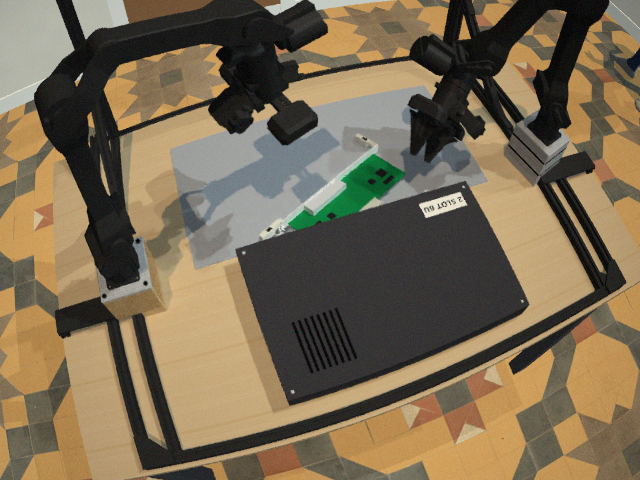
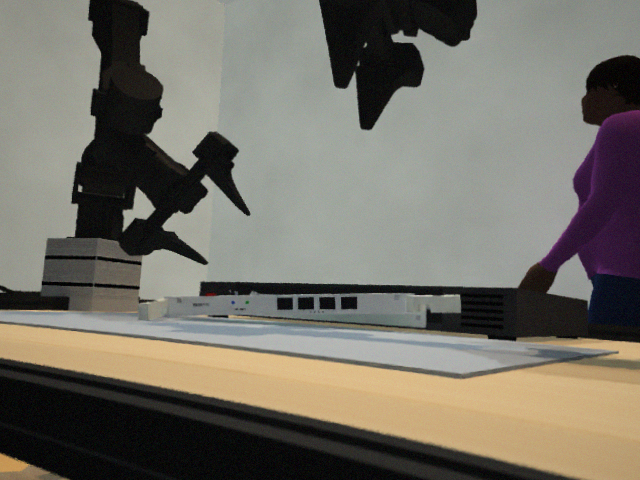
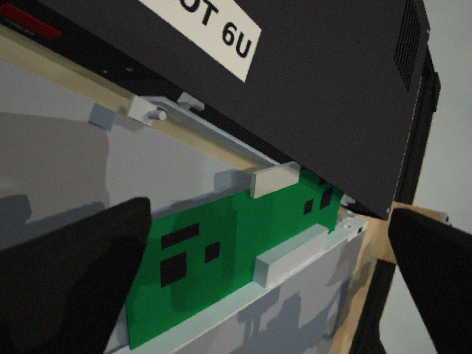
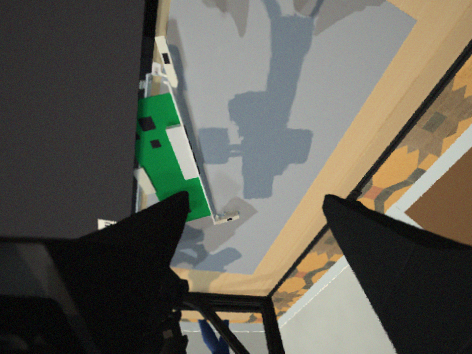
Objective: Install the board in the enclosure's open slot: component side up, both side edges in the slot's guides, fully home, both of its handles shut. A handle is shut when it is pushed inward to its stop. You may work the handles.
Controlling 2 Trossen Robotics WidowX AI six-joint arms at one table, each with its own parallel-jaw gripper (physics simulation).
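Frame: origin at the left arm's base, x left, y down, z back, level; millimetres.
Where they show: left gripper, fingertip midpoint: (image 1: 419, 158) (image 2: 227, 239) (image 3: 272, 216); right gripper, fingertip midpoint: (image 1: 272, 121) (image 2: 353, 110) (image 4: 256, 199); left arm's base, link origin: (image 1: 544, 131) (image 2: 97, 242); right arm's base, link origin: (image 1: 121, 268).
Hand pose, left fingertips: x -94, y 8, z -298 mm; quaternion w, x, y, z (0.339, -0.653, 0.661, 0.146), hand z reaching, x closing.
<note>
Each offset is from my left fingertips to the centre of the thing. "spot": to the spot under its first point. Level surfaces: height alone.
The green board {spot: dx -52, dy +81, dz -86 mm} (image 1: 361, 186) (image 3: 235, 260) (image 4: 165, 175) lies component side up, askew before the dark enclosure {dx +128, dy +76, dz -169 mm} (image 1: 403, 268) (image 2: 547, 312) (image 3: 340, 90) (image 4: 70, 120). The enclosure's top hides part of it; whether any edge is in a guide cannot be told. Its pale front panel {dx -85, dy +78, dz -126 mm} (image 2: 268, 302) faces away from the enclosure. One handle {dx -147, dy +90, dz -8 mm} (image 1: 366, 140) (image 4: 227, 218) sticks outward; the other handle {dx -57, dy +70, dz -271 mm} (image 1: 271, 228) (image 4: 162, 57) is angled at the opposite end. My left gripper (image 1: 421, 155) (image 2: 227, 237) (image 3: 272, 216) is open above the mat beside the board. My right gripper (image 1: 263, 129) (image 2: 354, 106) (image 4: 256, 199) is open, high above the mat.
A grey mat {dy +99 mm} (image 1: 217, 170) (image 2: 413, 356) (image 4: 350, 65) lies under the board's front. A second pale panel {spot: dx +25, dy +77, dz -49 mm} (image 3: 215, 132) runs along the enclosure's front. A black frame rail (image 1: 392, 400) borders the table. A person in purple (image 2: 615, 206) stands behind the enclosure.
</note>
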